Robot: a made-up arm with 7 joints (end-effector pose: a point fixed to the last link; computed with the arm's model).
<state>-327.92 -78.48 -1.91 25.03 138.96 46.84 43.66</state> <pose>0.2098 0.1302 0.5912 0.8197 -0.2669 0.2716 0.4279</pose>
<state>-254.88 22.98 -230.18 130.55 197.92 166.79 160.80</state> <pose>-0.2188 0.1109 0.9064 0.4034 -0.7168 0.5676 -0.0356</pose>
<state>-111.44 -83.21 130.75 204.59 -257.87 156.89 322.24</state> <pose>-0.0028 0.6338 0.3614 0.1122 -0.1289 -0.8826 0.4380</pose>
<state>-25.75 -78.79 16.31 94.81 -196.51 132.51 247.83</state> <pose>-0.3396 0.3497 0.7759 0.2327 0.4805 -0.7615 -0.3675</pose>
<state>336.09 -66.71 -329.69 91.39 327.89 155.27 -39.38</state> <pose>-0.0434 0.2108 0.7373 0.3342 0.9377 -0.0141 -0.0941</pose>
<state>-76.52 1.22 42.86 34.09 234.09 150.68 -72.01</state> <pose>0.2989 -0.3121 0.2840 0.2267 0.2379 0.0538 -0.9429</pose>
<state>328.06 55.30 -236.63 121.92 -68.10 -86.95 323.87</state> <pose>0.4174 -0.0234 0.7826 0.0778 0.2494 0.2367 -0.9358</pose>
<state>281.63 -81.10 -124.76 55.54 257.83 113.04 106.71</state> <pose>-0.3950 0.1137 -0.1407 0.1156 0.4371 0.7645 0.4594</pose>
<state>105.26 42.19 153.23 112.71 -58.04 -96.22 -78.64</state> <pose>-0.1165 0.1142 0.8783 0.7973 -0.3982 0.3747 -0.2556</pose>
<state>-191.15 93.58 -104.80 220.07 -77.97 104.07 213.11</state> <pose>-0.6854 -0.2125 0.2156 0.8619 -0.0240 0.0170 0.5062</pose>
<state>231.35 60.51 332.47 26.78 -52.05 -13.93 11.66</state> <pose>-0.1820 -0.0139 -0.1864 0.1847 -0.5594 0.8012 0.1051</pose>
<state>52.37 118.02 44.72 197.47 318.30 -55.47 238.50</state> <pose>0.5241 0.4764 0.1342 0.5960 0.0542 0.4160 0.6847</pose>
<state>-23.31 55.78 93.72 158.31 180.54 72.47 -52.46</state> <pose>0.7009 -0.1917 0.7265 0.8050 0.5613 0.1779 -0.0725</pose>
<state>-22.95 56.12 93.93 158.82 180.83 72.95 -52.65</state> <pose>0.7027 -0.1942 0.7220 0.7993 0.5687 0.1794 -0.0740</pose>
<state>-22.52 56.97 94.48 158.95 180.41 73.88 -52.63</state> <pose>0.7087 -0.1944 0.7120 0.7936 0.5758 0.1811 -0.0772</pose>
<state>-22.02 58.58 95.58 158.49 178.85 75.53 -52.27</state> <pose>0.7200 -0.1913 0.6940 0.7880 0.5821 0.1825 -0.0832</pose>
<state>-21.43 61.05 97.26 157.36 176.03 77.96 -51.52</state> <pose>0.7367 -0.1837 0.6671 0.7830 0.5874 0.1830 -0.0917</pose>
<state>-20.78 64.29 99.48 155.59 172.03 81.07 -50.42</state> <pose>0.7561 -0.1715 0.6329 0.7795 0.5909 0.1814 -0.1016</pose>
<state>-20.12 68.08 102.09 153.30 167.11 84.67 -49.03</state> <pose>0.7751 -0.1553 0.5945 0.7779 0.5928 0.1764 -0.1109</pose>
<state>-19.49 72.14 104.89 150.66 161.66 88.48 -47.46</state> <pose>0.7911 -0.1364 0.5556 0.7785 0.5933 0.1674 -0.1177</pose>
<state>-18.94 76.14 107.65 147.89 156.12 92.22 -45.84</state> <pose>0.8024 -0.1169 0.5199 0.7809 0.5930 0.1545 -0.1212</pose>
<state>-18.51 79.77 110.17 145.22 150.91 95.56 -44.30</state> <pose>0.8090 -0.0988 0.4903 0.7844 0.5922 0.1391 -0.1213</pose>
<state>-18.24 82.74 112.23 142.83 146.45 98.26 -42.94</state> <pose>0.8117 -0.0837 0.4685 0.7885 0.5908 0.1231 -0.1184</pose>
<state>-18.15 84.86 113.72 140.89 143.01 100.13 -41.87</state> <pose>0.8120 -0.0726 0.4552 0.7929 0.5886 0.1090 -0.1138</pose>
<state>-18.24 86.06 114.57 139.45 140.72 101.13 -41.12</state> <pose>0.8110 -0.0653 0.4498 0.7977 0.5851 0.0983 -0.1082</pose>
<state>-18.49 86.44 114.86 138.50 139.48 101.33 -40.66</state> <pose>0.8097 -0.0615 0.4509 0.8027 0.5804 0.0916 -0.1025</pose>
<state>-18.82 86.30 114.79 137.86 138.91 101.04 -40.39</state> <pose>0.8083 -0.0595 0.4558 0.8079 0.5747 0.0878 -0.0967</pose>
